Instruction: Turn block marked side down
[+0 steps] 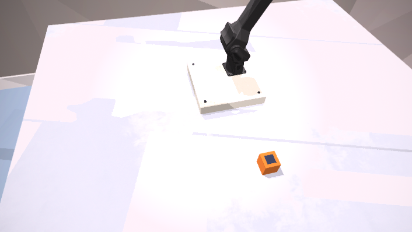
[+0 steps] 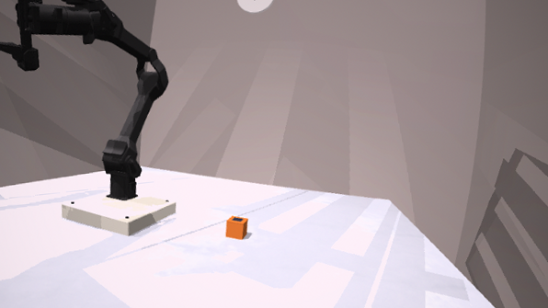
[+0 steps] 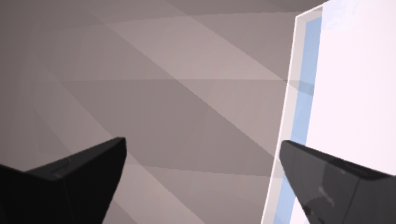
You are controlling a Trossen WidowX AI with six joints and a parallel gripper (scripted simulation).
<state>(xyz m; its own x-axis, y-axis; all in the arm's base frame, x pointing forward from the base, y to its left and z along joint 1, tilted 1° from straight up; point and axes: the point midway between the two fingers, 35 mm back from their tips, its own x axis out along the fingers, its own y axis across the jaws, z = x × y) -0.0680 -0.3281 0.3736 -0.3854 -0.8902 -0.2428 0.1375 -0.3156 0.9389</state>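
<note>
My gripper tip is now 420 mm short of the orange block, 320 mm to the right of it and 370 mm above it.
</note>
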